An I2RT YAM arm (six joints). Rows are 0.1 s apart.
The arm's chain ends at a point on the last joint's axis. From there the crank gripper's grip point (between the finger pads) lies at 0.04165 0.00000 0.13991 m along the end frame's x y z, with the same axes.
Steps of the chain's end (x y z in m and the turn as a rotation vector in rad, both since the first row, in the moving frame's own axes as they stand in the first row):
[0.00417, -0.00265, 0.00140, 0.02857, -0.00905, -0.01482]
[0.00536, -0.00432, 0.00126, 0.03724, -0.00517, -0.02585]
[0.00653, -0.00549, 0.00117, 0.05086, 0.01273, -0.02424]
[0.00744, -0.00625, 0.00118, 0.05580, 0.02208, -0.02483]
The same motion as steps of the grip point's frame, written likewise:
[0.00287, -0.00726, 0.00171, 0.02857, -0.00905, -0.01482]
[0.00456, -0.01060, 0.00136, 0.03724, -0.00517, -0.02585]
[0.00821, -0.01362, 0.00042, 0.05086, 0.01273, -0.02424]
[0.01041, -0.01510, -0.00002, 0.05580, 0.02208, -0.02483]

